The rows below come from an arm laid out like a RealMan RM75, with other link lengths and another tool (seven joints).
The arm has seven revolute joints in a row. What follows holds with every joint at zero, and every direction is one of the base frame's.
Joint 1 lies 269.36 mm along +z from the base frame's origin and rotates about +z.
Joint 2 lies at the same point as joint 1 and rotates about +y.
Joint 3 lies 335.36 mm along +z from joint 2 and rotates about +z.
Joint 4 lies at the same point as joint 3 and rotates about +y.
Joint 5 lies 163.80 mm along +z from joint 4 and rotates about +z.
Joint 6 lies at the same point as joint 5 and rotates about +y.
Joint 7 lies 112.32 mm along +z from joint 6 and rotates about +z.
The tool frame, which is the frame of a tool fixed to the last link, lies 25.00 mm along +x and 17.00 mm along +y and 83.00 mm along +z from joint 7; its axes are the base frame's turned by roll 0.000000, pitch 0.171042 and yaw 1.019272 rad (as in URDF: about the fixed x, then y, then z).
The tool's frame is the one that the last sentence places.
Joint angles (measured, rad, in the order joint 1, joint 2, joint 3, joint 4, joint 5, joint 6, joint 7), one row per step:
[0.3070 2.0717 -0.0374 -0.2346 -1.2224 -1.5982 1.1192]
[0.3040 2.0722 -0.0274 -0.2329 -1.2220 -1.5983 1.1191]
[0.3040 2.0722 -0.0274 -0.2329 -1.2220 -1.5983 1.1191]
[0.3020 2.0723 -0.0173 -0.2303 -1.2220 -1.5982 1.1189]
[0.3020 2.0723 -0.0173 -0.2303 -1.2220 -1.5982 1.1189]
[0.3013 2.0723 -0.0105 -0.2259 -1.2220 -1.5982 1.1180]
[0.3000 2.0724 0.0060 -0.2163 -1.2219 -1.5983 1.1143]
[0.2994 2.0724 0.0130 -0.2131 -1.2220 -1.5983 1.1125]
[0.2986 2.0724 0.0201 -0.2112 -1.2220 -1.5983 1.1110]
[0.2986 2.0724 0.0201 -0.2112 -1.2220 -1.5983 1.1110]
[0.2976 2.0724 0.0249 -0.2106 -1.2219 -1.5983 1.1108]
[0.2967 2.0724 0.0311 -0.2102 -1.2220 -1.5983 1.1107]
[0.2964 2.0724 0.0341 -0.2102 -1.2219 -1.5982 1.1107]
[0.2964 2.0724 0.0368 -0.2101 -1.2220 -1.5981 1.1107]
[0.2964 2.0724 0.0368 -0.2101 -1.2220 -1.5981 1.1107]
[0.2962 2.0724 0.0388 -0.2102 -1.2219 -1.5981 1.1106]
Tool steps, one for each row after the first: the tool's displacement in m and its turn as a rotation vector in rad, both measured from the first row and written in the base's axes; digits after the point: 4 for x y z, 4 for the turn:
[0.0020 -0.0015 0.0013 0.0081 0.0047 -0.0079]
[0.0020 -0.0015 0.0013 0.0081 0.0047 -0.0079]
[0.0037 -0.0026 0.0026 0.0157 0.0098 -0.0150]
[0.0037 -0.0026 0.0026 0.0157 0.0098 -0.0150]
[0.0047 -0.0032 0.0030 0.0203 0.0149 -0.0193]
[0.0070 -0.0043 0.0042 0.0321 0.0251 -0.0297]
[0.0079 -0.0048 0.0049 0.0373 0.0283 -0.0342]
[0.0090 -0.0054 0.0057 0.0431 0.0306 -0.0389]
[0.0090 -0.0054 0.0057 0.0431 0.0306 -0.0389]
[0.0099 -0.0060 0.0065 0.0471 0.0322 -0.0423]
[0.0108 -0.0066 0.0074 0.0521 0.0341 -0.0461]
[0.0113 -0.0069 0.0079 0.0547 0.0349 -0.0480]
[0.0116 -0.0070 0.0084 0.0568 0.0357 -0.0493]
[0.0116 -0.0070 0.0084 0.0568 0.0357 -0.0493]
[0.0119 -0.0071 0.0087 0.0586 0.0361 -0.0505]

